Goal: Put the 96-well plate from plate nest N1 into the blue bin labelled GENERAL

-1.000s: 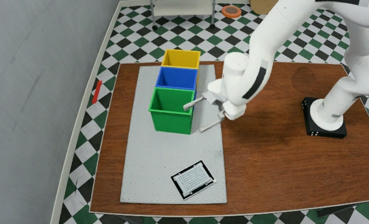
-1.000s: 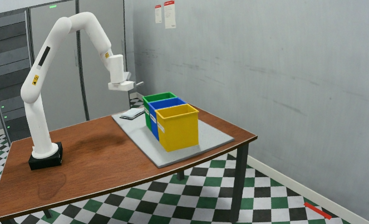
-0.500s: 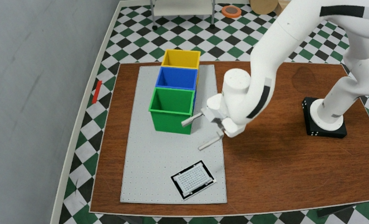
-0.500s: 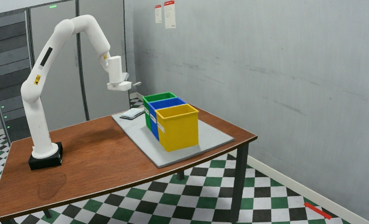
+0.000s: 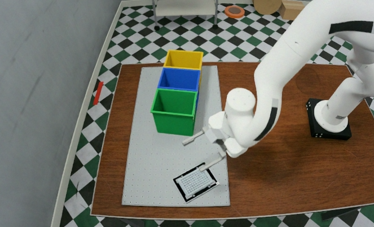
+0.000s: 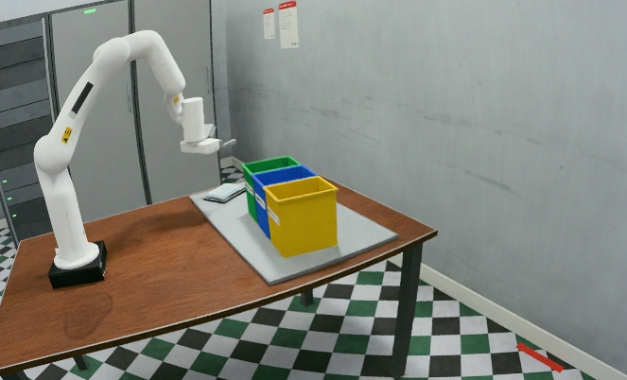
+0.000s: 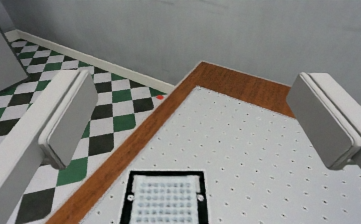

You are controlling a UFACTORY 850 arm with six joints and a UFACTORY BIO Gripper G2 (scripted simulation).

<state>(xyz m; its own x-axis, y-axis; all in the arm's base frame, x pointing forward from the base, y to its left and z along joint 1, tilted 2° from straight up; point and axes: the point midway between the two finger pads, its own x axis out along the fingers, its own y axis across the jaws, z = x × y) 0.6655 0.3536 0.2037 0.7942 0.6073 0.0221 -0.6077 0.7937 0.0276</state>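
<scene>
My gripper is now 3 cm to the right of the white 96-well plate and 21 cm above it. Round my hand: blue bin: 12 cm ahead, 39 cm to the right, 14 cm below; black plate nest: 3 cm to the left, 22 cm below; green bin: 12 cm ahead, 25 cm to the right, 14 cm below.
</scene>
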